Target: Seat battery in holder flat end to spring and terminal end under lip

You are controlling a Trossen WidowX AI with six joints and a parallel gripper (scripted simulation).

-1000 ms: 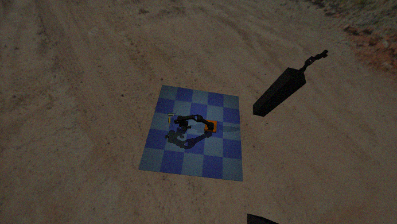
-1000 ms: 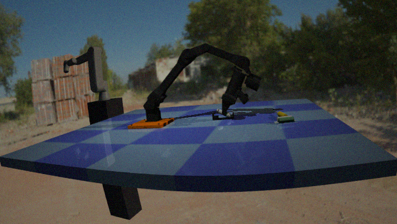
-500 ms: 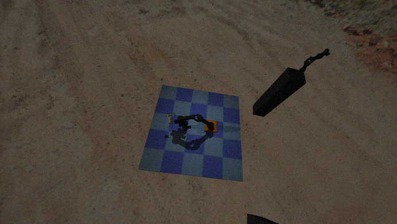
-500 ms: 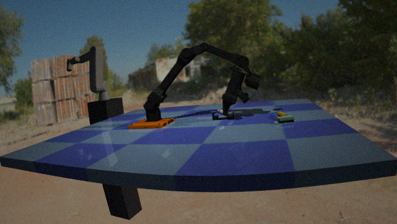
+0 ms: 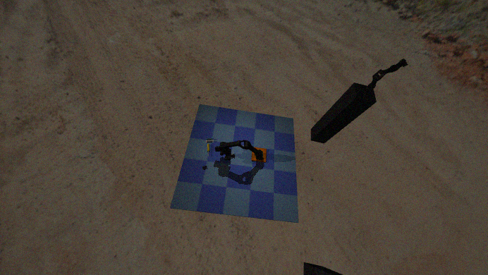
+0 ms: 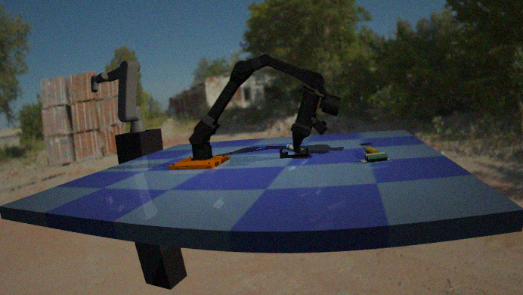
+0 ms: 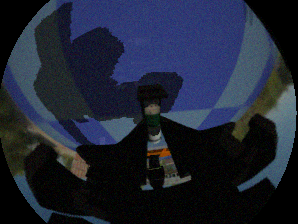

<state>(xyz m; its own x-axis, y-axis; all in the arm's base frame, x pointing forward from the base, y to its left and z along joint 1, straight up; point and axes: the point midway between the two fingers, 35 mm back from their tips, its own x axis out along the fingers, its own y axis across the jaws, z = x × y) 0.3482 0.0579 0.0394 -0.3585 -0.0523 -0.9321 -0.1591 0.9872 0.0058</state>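
The battery lies 10 mm above my gripper tip. The rest, counted from my gripper tip: dark piece: 240 mm ahead, 210 mm to the left, 20 mm below.
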